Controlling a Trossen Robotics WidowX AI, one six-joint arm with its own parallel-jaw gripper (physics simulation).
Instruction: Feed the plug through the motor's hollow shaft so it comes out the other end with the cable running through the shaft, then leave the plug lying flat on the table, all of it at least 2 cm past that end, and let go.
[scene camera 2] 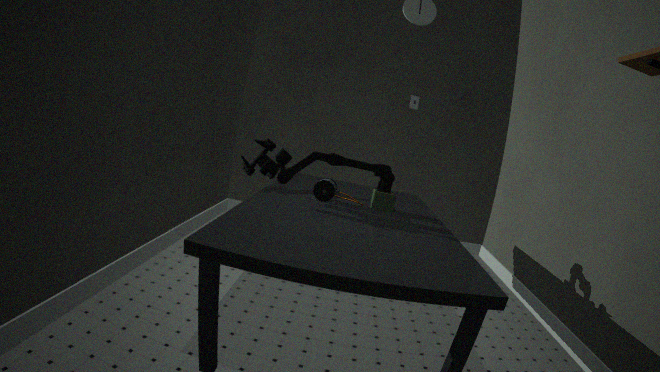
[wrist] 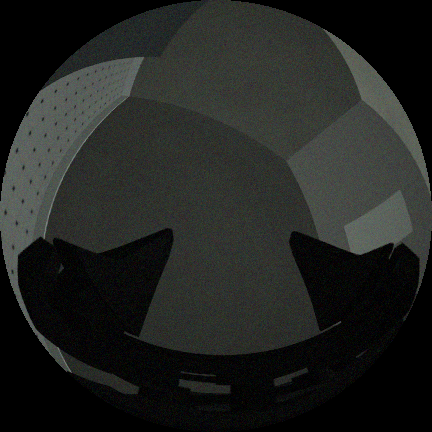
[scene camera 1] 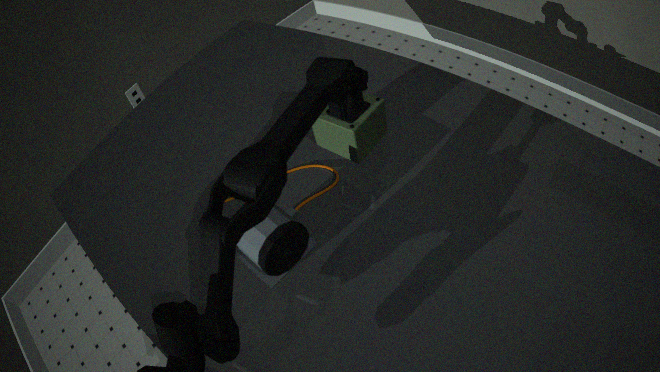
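Pixels of known places: gripper, fingertip midpoint: (scene camera 2: 247,147) (wrist: 233,236); arm's base at its link origin: (scene camera 2: 383,191) (scene camera 1: 348,109).
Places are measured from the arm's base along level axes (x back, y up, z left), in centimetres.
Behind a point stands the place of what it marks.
The motor (scene camera 1: 284,248) @(x -28.7, y -2.3, z 9.2 cm) (scene camera 2: 324,190) @(x -28.9, y -4.5, z 3.6 cm) lies on its side on the table, a pale cylinder with a round black end face. An orange cable (scene camera 1: 315,166) @(x -10.0, y -8.6, z -2.0 cm) (scene camera 2: 350,198) @(x -15.7, y -5.0, z 5.9 cm) curves in a loop between the motor and the green block. One stretch passes behind the arm and shows again at its left. The plug cannot be made out in these views. Whether anything runs through the hollow shaft cannot be seen. My gripper (scene camera 2: 249,149) @(x -63.5, y 11.8, z 26.9 cm) (wrist: 233,236) @(x -63.5, y 11.8, z 26.9 cm) is open and empty, raised in the air left of the motor in scene camera 2, its fingers pointing away from it.
The arm's base stands on a green block (scene camera 1: 334,139) @(x -5.0, y -4.5, z -0.4 cm) (scene camera 2: 384,201) @(x 1.0, y -4.0, z 4.6 cm) near the cable loop. The arm passes above the cable and hides part of the motor in scene camera 1. The dark table (scene camera 1: 450,310) @(x -20.5, y -9.0, z 36.5 cm) (scene camera 2: 300,250) @(x -24.5, y -9.0, z 80.1 cm) carries them; its edge shows at the left.
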